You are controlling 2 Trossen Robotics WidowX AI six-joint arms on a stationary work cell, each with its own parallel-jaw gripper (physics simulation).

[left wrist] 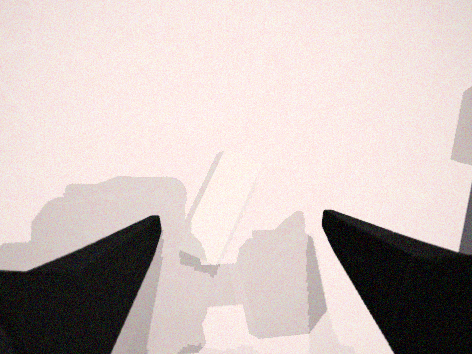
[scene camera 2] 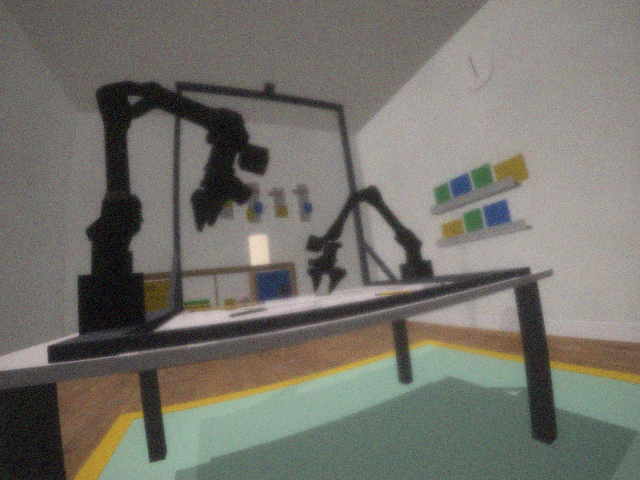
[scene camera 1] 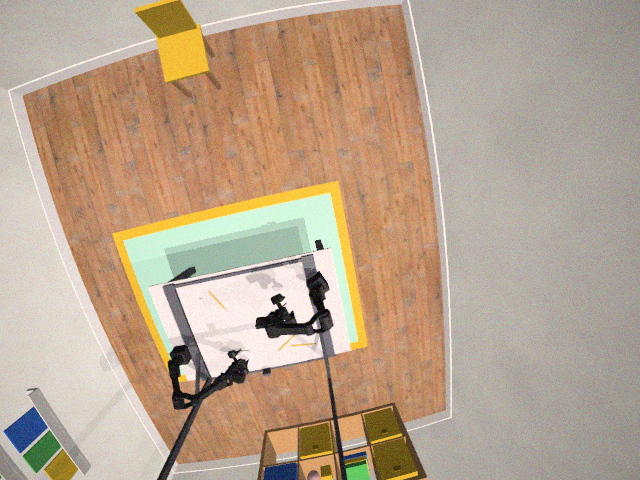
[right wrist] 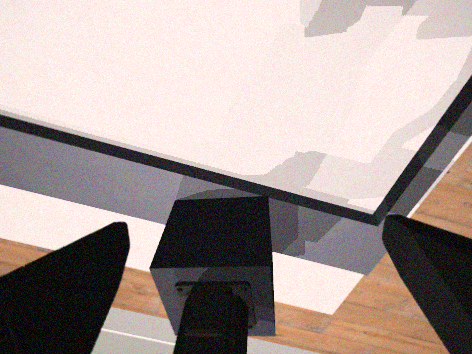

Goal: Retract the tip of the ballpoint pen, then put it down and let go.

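My left gripper (scene camera 2: 321, 292), (left wrist: 242, 220): open, holding nothing. My right gripper (scene camera 2: 204, 229), (right wrist: 257, 230): open, empty. Dark frame (scene camera 2: 180, 86). Dark arm base post (right wrist: 221, 239). Dark frame (scene camera 1: 308, 261).
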